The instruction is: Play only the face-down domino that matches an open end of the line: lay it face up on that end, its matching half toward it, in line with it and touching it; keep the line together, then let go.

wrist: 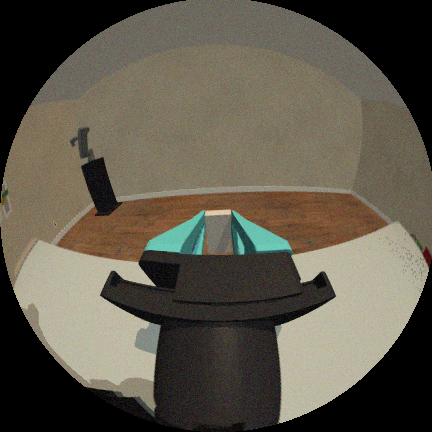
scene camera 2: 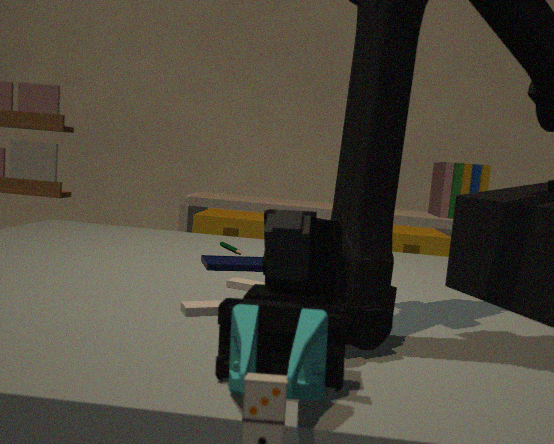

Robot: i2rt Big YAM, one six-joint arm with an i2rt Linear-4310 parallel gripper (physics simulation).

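Places are measured from the arm's base along level axes (x right, y ahead, z up), in metres.
Where they show: gripper, fingertip midpoint: (wrist: 217, 215) (scene camera 2: 265, 385).
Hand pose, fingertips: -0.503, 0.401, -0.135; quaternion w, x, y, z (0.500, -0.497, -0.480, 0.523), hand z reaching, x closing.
Observation:
Each offset is from my fingertips to the top centre of the thing, as dx, dy, dz. Level surfaces: height alone.
My gripper (scene camera 2: 267, 385) (wrist: 217, 215) has teal fingers and is shut on a white domino @[+0.003, +0.000, +0.005] (scene camera 2: 265, 400) (wrist: 218, 232). In the scene view the domino is upright at the bottom middle, its pip face toward the camera, with three orange dots on the upper half and a dark dot on the lower half, cut off by the frame. In the wrist view its plain side shows between the fingers. Two pale face-down dominoes, one nearer @[+0.271, +0.106, -0.030] (scene camera 2: 200, 308) and one farther @[+0.407, +0.081, -0.030] (scene camera 2: 242, 284), lie on the table, partly hidden behind the gripper. The line of dominoes does not show in either view.
A dark blue block @[+0.557, +0.122, -0.030] (scene camera 2: 232, 263) and a green pencil @[+0.704, +0.167, -0.032] (scene camera 2: 229, 247) lie on the table @[dz -0.040] (scene camera 2: 100, 340) (wrist: 350, 325) behind the dominoes. A black box (scene camera 2: 500, 245) is at the right. The table's front edge runs below the gripper. A black stand (wrist: 100, 185) is on the floor beyond.

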